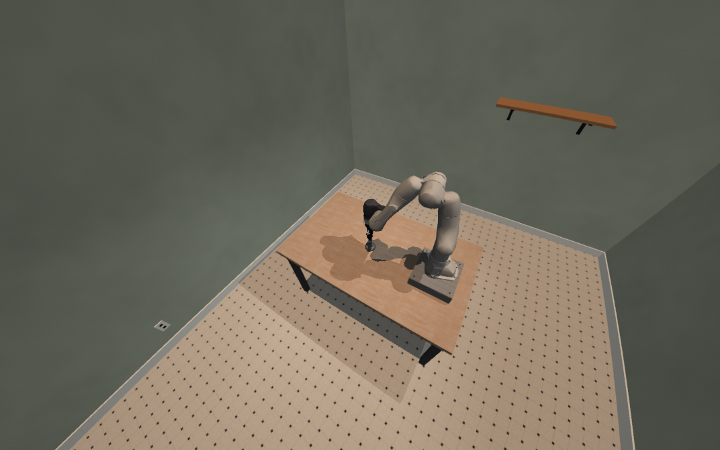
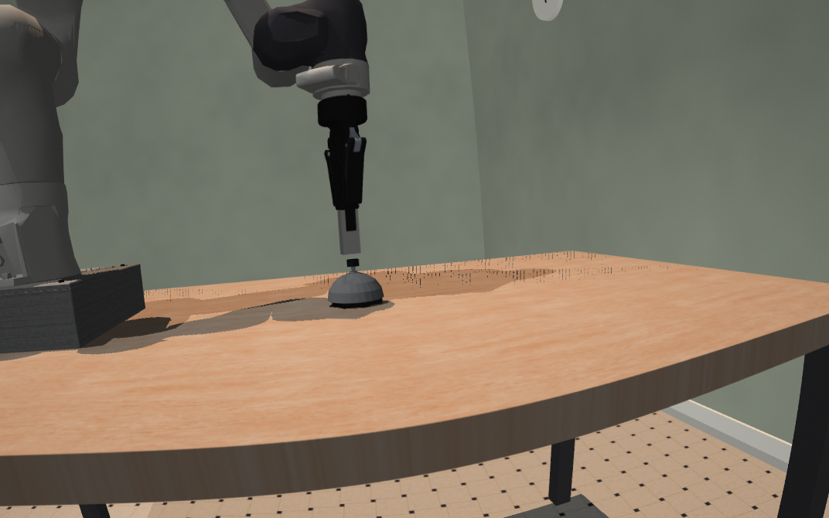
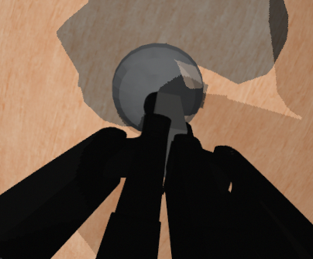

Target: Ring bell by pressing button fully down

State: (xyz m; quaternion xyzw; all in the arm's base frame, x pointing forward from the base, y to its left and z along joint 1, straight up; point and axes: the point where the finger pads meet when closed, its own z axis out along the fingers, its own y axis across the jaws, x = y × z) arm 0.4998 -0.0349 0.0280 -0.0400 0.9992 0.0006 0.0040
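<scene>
Now: hand 50 mm above the button and 10 mm to the left of it. From my hand the other things lie so: bell (70 mm below, 10 mm to the right).
</scene>
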